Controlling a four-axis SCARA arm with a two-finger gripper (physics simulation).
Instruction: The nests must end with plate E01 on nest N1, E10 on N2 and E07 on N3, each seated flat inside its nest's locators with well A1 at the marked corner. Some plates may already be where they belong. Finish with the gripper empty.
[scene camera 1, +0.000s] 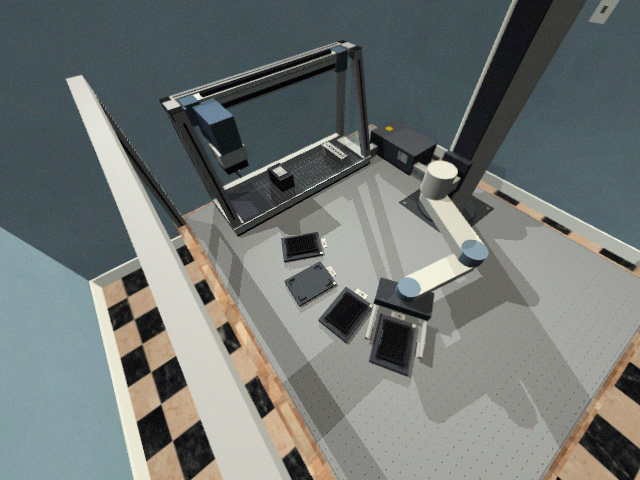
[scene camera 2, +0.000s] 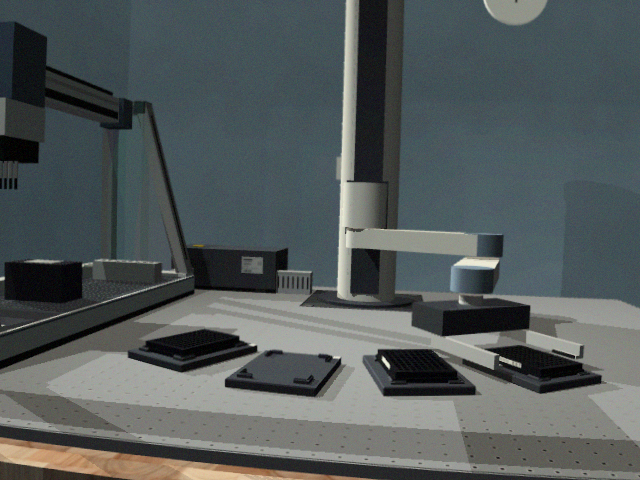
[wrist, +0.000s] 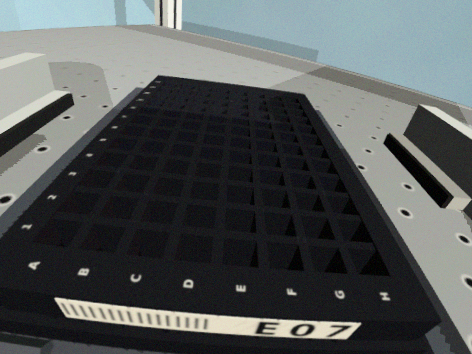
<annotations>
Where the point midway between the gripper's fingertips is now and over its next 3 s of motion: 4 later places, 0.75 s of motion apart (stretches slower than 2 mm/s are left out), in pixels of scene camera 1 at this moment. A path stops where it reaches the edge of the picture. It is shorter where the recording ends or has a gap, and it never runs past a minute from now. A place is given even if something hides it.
The gripper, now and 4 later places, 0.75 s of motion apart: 392, 347; 395, 343; 393, 340; 364, 317; 343, 304
</annotations>
